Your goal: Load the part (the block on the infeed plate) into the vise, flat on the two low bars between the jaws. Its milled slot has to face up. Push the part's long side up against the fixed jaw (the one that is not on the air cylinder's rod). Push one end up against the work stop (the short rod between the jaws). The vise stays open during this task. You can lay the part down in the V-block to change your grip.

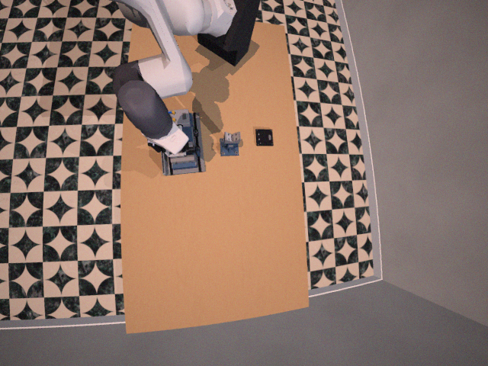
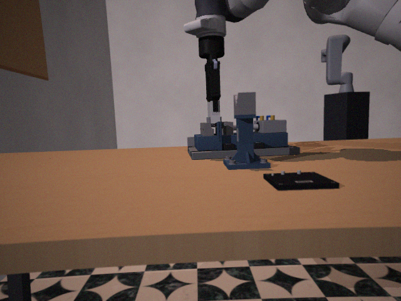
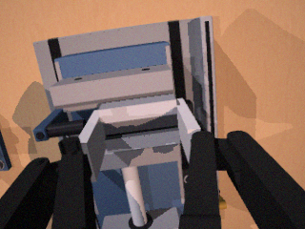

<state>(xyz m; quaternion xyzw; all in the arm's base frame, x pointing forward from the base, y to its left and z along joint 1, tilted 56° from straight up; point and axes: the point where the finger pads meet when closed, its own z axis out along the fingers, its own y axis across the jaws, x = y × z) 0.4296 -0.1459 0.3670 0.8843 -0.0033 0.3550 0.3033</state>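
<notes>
Now: the part 20 mm below my hand. From my hand the other things lie so: fixed jaw: 50 mm below, 30 mm ahead, 10 mm to the left; then work stop: 60 mm to the left, 30 mm below, 20 mm ahead; then air cylinder rod: 80 mm behind, 50 mm below, 40 mm to the left.
</notes>
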